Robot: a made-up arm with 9 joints. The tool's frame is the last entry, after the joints. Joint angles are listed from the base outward. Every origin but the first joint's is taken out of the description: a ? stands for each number. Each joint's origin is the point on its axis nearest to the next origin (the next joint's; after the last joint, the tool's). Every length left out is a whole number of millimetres.
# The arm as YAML. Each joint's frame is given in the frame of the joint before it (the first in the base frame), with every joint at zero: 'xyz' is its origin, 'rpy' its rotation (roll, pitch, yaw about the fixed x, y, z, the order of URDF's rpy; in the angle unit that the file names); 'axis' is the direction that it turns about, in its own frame. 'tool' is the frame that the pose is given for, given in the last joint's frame.
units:
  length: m
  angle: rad
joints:
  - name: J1
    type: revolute
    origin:
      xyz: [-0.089, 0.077, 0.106]
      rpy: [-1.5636, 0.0, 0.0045]
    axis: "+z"
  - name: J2
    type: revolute
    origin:
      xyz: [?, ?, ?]
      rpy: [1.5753, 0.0, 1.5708]
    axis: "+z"
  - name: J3
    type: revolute
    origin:
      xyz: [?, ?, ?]
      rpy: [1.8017, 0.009, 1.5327]
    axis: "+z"
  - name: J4
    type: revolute
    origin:
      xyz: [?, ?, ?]
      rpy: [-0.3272, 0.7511, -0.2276]
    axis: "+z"
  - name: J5
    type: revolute
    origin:
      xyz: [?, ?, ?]
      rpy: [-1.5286, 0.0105, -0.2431]
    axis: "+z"
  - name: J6
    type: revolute
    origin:
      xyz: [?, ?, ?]
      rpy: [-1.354, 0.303, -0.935]
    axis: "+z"
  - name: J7
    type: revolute
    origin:
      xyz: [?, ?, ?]
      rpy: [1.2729, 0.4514, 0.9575]
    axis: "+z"
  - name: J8
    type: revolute
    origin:
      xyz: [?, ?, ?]
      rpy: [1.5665, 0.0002, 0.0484]
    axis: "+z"
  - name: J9
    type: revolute
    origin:
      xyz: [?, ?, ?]
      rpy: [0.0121, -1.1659, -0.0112]
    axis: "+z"
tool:
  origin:
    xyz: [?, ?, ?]
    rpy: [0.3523, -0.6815, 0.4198]
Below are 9 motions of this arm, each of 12 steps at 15 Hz.
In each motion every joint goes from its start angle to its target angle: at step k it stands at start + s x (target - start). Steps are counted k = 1, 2, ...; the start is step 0. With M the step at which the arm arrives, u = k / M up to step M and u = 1 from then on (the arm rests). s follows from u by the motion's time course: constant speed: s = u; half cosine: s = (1 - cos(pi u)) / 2; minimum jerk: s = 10 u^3 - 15 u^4 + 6 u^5.
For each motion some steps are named. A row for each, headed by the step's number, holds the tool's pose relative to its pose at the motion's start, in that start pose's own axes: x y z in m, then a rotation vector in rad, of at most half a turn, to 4 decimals.
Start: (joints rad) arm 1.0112 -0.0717 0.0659 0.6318 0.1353 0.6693 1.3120 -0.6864 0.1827
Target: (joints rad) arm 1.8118 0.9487 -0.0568 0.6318 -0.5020 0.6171 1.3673 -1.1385 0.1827
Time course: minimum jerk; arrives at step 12
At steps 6, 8, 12:
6: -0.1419 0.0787 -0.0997 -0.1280 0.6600 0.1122
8: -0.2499 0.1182 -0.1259 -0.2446 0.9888 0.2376
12: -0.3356 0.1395 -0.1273 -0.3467 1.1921 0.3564

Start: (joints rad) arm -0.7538 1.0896 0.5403 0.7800 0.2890 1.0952 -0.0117 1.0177 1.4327
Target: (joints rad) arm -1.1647 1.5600 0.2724 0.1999 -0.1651 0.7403 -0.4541 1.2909 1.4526
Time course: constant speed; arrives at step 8
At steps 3, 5, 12:
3: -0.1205 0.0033 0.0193 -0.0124 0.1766 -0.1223
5: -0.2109 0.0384 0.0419 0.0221 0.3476 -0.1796
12: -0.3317 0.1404 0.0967 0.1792 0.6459 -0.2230

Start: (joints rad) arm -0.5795 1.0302 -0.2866 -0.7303 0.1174 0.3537 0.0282 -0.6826 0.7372
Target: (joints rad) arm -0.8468 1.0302 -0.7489 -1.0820 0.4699 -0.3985 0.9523 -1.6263 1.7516
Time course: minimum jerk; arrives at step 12
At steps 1, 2, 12:
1: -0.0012 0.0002 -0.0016 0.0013 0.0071 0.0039
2: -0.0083 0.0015 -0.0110 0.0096 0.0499 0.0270
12: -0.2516 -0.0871 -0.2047 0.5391 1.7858 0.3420

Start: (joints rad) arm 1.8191 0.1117 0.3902 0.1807 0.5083 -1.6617 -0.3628 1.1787 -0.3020
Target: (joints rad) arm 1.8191 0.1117 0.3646 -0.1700 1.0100 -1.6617 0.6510 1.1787 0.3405
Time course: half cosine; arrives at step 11
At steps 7, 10, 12:
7: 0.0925 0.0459 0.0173 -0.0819 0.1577 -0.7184
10: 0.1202 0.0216 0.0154 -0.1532 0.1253 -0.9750
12: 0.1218 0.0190 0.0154 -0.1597 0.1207 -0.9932

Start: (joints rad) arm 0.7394 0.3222 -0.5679 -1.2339 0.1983 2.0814 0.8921 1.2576 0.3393
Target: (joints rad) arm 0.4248 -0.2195 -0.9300 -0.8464 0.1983 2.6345 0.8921 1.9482 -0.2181
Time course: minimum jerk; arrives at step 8
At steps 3, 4, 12:
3: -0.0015 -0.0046 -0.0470 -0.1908 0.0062 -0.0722
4: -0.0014 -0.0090 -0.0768 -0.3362 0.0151 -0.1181
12: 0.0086 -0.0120 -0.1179 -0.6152 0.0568 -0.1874

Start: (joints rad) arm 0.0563 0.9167 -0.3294 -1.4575 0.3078 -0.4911 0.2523 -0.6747 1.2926
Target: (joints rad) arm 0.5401 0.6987 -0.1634 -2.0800 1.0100 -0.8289 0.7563 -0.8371 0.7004
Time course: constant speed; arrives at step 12
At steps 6, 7, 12:
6: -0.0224 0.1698 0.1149 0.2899 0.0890 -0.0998
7: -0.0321 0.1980 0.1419 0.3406 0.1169 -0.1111
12: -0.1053 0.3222 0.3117 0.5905 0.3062 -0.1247

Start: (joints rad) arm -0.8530 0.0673 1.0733 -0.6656 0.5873 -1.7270 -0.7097 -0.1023 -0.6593
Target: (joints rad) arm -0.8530 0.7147 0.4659 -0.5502 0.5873 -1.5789 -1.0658 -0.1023 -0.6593
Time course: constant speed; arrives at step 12
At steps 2, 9, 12:
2: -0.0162 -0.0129 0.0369 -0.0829 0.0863 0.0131
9: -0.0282 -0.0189 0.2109 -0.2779 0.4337 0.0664
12: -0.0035 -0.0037 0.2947 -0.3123 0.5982 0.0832

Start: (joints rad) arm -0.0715 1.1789 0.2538 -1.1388 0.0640 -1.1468 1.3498 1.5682 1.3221
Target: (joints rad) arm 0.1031 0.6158 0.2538 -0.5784 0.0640 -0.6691 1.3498 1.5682 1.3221
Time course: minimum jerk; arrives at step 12
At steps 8, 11, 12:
8: 0.1802 -0.2251 0.0577 -0.5290 -0.1137 0.5241
11: 0.2434 -0.2526 0.0819 -0.6558 -0.1693 0.6507
12: 0.2450 -0.2531 0.0826 -0.6588 -0.1709 0.6538

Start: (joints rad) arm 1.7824 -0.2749 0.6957 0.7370 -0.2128 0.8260 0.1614 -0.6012 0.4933
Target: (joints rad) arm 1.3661 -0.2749 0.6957 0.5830 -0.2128 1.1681 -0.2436 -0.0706 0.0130
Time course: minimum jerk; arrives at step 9
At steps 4, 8, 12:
4: 0.0624 -0.0452 -0.0315 -0.2749 -0.2760 0.0271
8: 0.1620 -0.1090 -0.0457 -0.5714 -0.7043 0.1416
12: 0.1640 -0.1101 -0.0456 -0.5758 -0.7124 0.1446

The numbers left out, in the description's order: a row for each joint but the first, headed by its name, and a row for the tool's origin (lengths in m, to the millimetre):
J2: -0.42 -0.141 0.0
J3: 0.072 -0.027 0.0
J4: 0.098 -0.064 0.0
J5: 0.088 0.099 0.0
J6: 0.075 -0.061 0.0
J7: 0.077 -0.057 0.0
J8: 0.026 0.09 0.0
J9: 0.111 0.166 0.0
tool: -0.073 -0.01 0.0

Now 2 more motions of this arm.
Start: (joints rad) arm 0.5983 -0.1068 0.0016 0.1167 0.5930 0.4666 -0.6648 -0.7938 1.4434
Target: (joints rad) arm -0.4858 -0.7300 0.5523 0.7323 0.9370 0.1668 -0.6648 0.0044 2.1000
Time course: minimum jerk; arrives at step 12
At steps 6, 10, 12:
6: -0.1352 -0.2724 0.2112 -0.6285 -0.3656 0.3643
10: -0.2619 -0.1706 0.4281 -1.5349 0.1069 0.9688
12: -0.2675 -0.1526 0.4317 -1.6004 0.1840 1.0127

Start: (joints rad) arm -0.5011 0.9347 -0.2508 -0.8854 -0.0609 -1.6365 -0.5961 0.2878 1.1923
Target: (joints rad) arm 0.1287 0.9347 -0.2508 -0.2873 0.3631 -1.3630 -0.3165 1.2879 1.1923
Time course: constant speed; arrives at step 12
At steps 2, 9, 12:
2: 0.0468 -0.0783 -0.0458 -0.0759 -0.1608 -0.0702
9: 0.1925 -0.4117 -0.0587 -0.5472 -0.8360 -0.1112
12: 0.2278 -0.5444 0.0107 -0.8419 -1.1258 -0.0026

